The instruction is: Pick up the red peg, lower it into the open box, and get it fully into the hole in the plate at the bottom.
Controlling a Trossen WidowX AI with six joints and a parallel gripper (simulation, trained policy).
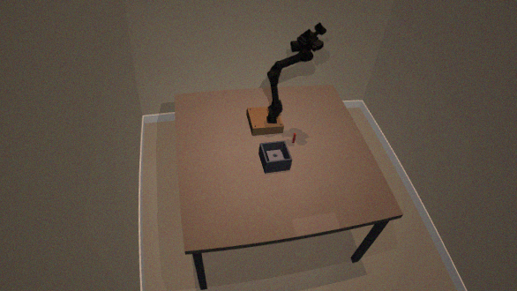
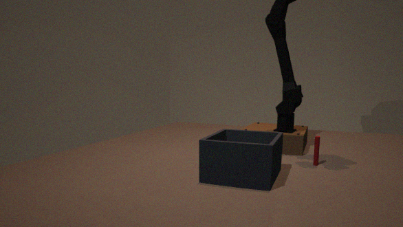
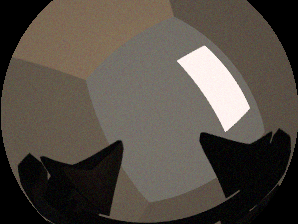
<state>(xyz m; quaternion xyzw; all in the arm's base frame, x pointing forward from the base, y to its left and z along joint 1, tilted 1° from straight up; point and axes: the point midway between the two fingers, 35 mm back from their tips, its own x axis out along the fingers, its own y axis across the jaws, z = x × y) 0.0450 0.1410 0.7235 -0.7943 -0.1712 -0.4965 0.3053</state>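
Now: the red peg 80 mm ahead of my gripper tip, 10 mm to the right of it and 780 mm below it. Round my gripper tip: dark blue box (260 mm ahead, 150 mm to the right, 790 mm below).
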